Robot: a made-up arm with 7 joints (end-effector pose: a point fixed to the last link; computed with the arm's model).
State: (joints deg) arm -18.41 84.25 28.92 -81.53 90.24 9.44 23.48
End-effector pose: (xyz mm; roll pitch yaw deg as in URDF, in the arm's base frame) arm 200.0 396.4 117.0 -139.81 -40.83 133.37
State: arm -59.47 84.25 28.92 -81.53 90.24 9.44 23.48
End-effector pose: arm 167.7 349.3 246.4 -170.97 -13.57 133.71
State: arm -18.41 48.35 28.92 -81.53 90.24 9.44 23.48
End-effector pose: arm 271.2 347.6 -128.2 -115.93 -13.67 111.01
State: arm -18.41 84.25 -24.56 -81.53 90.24 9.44 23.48
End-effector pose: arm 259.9 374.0 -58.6 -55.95 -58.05 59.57
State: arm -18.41 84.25 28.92 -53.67 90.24 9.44 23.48
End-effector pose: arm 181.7 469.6 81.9 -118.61 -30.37 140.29
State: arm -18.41 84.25 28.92 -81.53 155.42 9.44 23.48
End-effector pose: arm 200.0 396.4 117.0 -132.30 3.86 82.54
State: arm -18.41 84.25 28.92 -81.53 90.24 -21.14 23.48
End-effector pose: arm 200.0 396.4 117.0 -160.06 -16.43 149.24
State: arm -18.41 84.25 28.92 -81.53 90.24 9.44 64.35
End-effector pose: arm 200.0 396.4 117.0 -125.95 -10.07 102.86
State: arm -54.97 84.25 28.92 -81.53 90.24 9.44 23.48
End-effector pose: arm 175.9 353.9 233.7 -167.82 -16.51 134.44
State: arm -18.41 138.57 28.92 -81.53 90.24 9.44 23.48
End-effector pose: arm 82.7 181.1 413.7 146.92 -45.68 -155.28
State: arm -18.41 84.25 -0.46 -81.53 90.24 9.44 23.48
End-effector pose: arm 253.6 381.8 27.5 -102.68 -58.67 101.90
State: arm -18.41 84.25 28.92 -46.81 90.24 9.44 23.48
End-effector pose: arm 173.3 484.2 69.9 -113.50 -28.16 142.52
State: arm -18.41 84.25 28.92 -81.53 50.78 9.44 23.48
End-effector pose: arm 200.0 396.4 117.0 -176.79 -54.19 -170.55
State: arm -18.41 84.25 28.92 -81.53 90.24 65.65 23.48
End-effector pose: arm 200.0 396.4 117.0 -57.87 -50.45 58.09
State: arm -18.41 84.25 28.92 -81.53 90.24 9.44 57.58
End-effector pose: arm 200.0 396.4 117.0 -126.86 -15.52 106.98
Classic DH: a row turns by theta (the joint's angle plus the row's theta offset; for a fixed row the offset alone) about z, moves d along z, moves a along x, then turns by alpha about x. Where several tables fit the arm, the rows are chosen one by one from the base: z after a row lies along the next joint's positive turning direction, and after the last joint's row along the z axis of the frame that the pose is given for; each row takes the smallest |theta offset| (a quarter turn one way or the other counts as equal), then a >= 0, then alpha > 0; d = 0 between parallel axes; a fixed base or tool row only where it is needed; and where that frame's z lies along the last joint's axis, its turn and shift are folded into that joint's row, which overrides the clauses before.
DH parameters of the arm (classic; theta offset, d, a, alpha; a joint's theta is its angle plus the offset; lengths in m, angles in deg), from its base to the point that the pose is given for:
base (fixed): 0 0 0 -70
joint 1: 90 0 0 90
joint 2: 70 0 0 -90
joint 3: -90 -0.3637 0.0409 -90
joint 4: 0 0 -0.0208 90
joint 5: 0 -0.1716 0 -90
joint 6: 0 0 0 90
joint 7: 0 0 0 0

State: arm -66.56 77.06 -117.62 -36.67 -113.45 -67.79 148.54
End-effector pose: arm 319.4 417.1 -63.7 58.81 47.56 -0.39
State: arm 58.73 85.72 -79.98 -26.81 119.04 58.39 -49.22
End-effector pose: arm -252.5 472.2 -12.9 107.05 67.78 110.76
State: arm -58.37 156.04 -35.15 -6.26 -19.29 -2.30 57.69
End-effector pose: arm -298.9 289.4 341.0 170.20 -47.45 -35.61
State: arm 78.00 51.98 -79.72 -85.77 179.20 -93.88 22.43
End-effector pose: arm -429.0 76.9 -109.9 98.21 -55.26 42.09
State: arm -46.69 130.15 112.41 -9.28 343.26 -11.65 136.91
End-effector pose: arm -177.4 410.3 300.5 146.75 41.97 87.59
